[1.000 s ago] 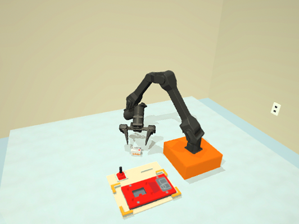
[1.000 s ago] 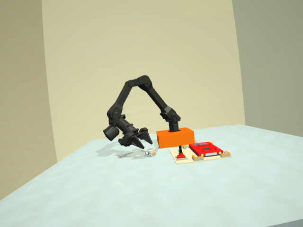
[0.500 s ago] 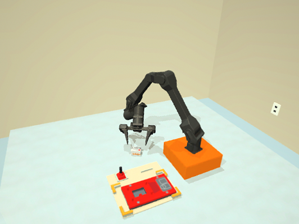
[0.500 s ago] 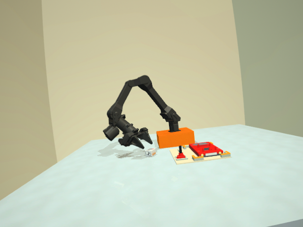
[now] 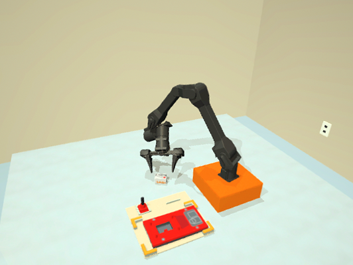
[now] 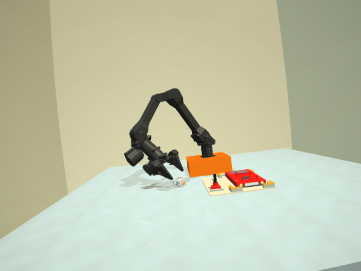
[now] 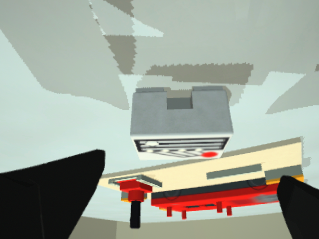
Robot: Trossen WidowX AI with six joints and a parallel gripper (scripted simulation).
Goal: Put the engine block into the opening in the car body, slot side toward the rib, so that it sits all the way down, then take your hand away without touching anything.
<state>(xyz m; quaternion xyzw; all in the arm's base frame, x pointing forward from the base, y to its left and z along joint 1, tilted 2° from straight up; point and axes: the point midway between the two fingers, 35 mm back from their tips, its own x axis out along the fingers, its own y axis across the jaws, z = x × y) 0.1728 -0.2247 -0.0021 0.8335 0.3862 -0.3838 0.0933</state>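
The engine block lies 30 mm below my gripper tip. Round my gripper tip: black post 160 mm ahead, 100 mm to the left, 10 mm below.
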